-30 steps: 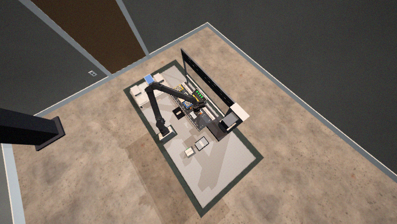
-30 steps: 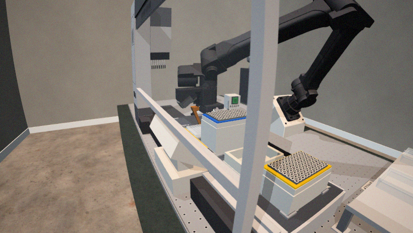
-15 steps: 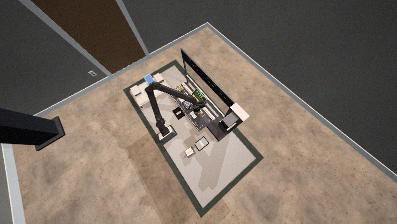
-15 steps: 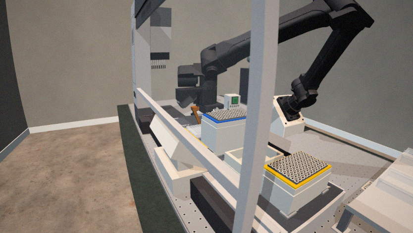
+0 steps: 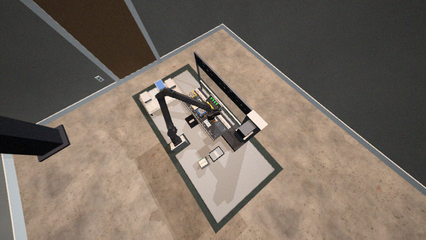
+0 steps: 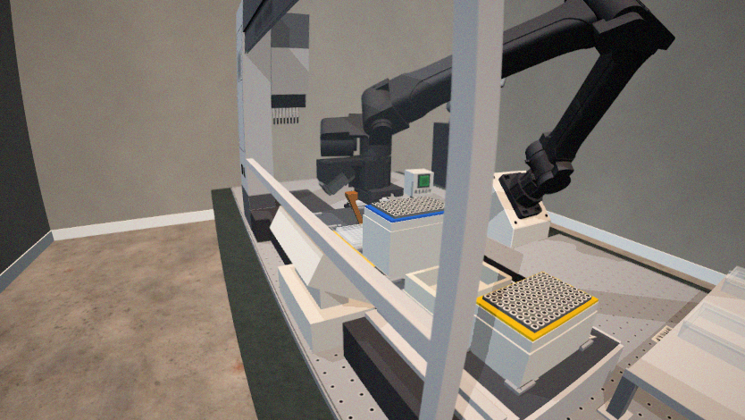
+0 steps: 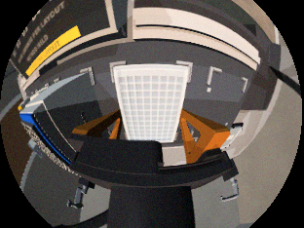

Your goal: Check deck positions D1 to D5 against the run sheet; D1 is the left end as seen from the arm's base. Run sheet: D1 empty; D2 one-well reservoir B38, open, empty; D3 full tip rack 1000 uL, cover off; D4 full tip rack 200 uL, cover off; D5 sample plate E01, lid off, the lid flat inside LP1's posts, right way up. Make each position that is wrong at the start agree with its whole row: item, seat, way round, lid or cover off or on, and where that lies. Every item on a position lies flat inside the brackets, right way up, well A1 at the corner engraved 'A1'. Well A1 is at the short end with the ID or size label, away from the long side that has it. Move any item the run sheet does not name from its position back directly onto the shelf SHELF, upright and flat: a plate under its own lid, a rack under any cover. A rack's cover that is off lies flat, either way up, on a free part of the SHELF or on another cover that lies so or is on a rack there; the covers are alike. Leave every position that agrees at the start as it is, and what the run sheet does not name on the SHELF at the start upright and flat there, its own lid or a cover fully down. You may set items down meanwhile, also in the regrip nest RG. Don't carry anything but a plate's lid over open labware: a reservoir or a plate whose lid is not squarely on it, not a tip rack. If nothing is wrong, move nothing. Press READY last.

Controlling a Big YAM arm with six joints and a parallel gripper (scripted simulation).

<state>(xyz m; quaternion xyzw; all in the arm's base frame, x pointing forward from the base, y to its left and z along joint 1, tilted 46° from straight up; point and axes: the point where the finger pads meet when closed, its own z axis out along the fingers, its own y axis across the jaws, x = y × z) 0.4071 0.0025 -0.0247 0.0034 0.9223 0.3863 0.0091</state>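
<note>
My gripper is now 1 cm above the white sample plate. From my hand the other things lie so: frame bar (19 cm ahead, 11 cm above, 7 cm to the left); then blue-rimmed tip rack (12 cm to the left, 6 cm above, 1 cm behind); then black nest (16 cm behind, 15 cm to the left, 6 cm below).
</note>
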